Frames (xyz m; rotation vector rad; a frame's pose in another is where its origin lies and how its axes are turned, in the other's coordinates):
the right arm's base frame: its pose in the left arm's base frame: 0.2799 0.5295 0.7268 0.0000 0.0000 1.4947
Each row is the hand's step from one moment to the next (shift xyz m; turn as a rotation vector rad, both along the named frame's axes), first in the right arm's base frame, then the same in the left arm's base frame.
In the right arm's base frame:
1: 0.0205 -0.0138 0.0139 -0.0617 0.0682 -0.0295
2: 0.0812 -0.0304 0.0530 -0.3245 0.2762 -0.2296
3: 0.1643 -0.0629 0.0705 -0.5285 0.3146 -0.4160
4: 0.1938 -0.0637 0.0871 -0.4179 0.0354 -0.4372
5: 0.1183 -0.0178 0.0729 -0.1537 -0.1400 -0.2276
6: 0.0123 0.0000 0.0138 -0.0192 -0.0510 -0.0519
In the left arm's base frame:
1: 0.0153 0.0194 0.0139 -0.0727 -0.0563 -0.0295
2: 0.0365 0.0787 0.0530 -0.3001 -0.3026 -0.2296
3: 0.0752 0.1590 0.0705 -0.3539 -0.5031 -0.4160
4: 0.0782 0.1884 0.0871 -0.0671 -0.4140 -0.4372
5: 0.0267 0.1166 0.0729 0.1279 -0.1639 -0.2276
6: 0.0009 0.0123 0.0138 0.0494 -0.0230 -0.0519

